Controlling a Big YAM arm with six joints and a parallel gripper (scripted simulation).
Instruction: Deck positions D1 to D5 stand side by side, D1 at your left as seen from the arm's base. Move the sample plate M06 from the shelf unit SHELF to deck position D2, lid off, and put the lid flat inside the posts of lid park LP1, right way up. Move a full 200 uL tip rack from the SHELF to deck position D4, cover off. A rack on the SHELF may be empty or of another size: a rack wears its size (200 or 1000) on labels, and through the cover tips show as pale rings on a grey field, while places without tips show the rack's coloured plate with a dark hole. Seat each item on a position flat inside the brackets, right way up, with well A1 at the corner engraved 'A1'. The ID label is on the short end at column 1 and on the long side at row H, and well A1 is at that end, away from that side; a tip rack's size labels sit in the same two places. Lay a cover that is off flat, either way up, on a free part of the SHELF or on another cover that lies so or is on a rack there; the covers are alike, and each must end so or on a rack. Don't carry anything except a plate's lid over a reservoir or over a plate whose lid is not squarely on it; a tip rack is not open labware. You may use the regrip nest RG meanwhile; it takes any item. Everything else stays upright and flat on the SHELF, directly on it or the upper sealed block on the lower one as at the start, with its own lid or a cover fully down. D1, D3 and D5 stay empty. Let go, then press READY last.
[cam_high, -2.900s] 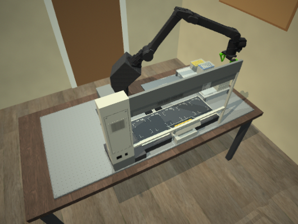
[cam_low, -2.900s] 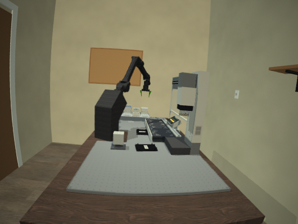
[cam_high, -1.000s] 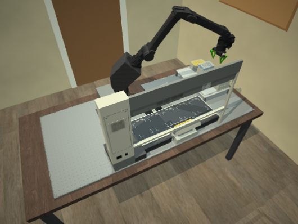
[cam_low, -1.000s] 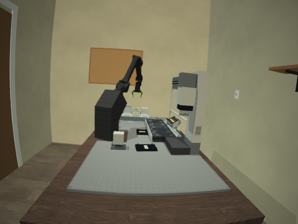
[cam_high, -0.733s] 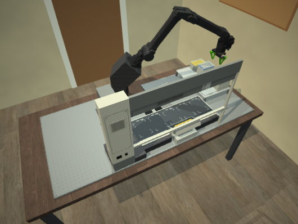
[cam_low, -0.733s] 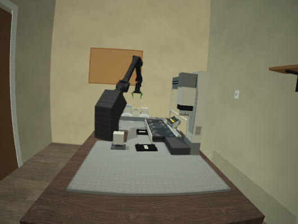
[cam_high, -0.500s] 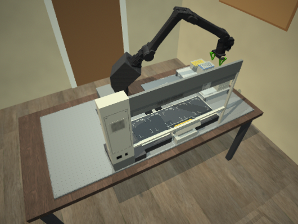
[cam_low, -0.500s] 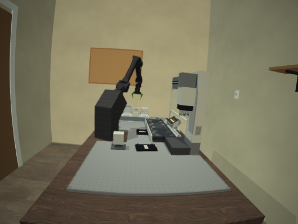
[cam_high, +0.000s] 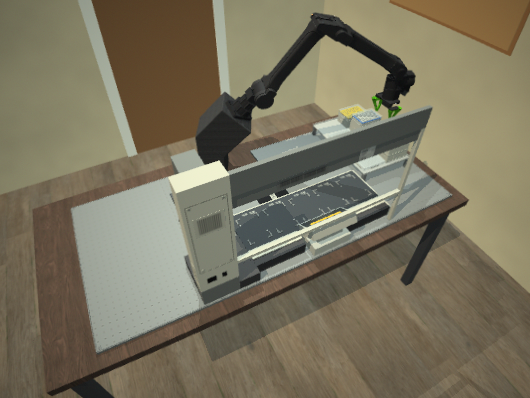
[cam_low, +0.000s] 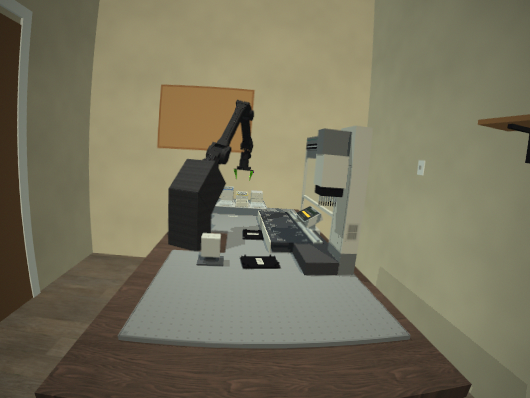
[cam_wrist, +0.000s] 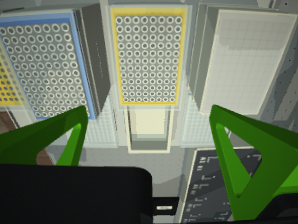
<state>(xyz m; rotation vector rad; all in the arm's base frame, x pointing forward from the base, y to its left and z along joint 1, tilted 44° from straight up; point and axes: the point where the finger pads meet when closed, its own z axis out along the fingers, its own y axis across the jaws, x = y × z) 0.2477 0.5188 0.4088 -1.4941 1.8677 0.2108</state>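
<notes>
The yellow-framed tip rack is 12 cm below my hand, 1 cm to the right of it and 1 cm ahead of it. Round my hand: shelf unit 17 cm below, 6 cm to the right, 6 cm behind; cream item 16 cm below, 13 cm to the right, 1 cm behind; shelf label 23 cm to the right, 23 cm below, 7 cm behind.
</notes>
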